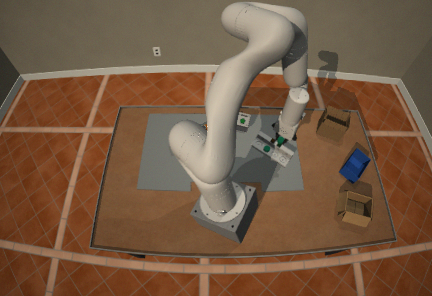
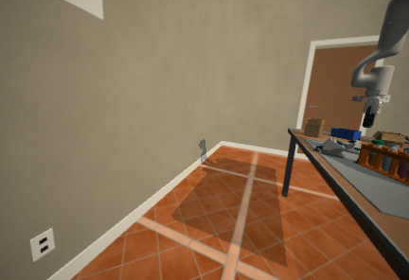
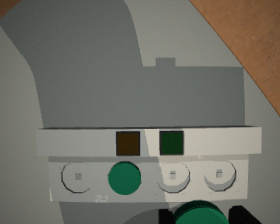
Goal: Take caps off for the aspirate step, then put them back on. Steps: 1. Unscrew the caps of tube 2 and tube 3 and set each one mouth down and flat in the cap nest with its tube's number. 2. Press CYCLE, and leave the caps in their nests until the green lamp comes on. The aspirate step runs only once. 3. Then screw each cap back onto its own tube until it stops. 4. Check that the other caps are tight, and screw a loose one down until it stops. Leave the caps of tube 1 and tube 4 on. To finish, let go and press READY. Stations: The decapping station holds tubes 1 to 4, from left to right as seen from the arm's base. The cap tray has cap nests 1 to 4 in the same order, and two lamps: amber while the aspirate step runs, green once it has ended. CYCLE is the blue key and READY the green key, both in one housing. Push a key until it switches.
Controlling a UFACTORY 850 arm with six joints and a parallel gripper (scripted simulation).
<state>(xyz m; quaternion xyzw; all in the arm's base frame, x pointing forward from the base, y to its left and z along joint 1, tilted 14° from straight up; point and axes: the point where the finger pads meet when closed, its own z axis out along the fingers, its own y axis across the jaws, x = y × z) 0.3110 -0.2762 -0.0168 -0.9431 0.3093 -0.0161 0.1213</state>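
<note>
Now: the blue cycle key 180 mm ahead of my hand, 220 mm to the left of it and 110 mm below it. From my hand the other things lie so: blue bin 70 mm behind, 460 mm to the right, 160 mm below; key housing 190 mm ahead, 200 mm to the left, 120 mm below; green ready key 170 mm ahead, 180 mm to the left, 110 mm below.
</note>
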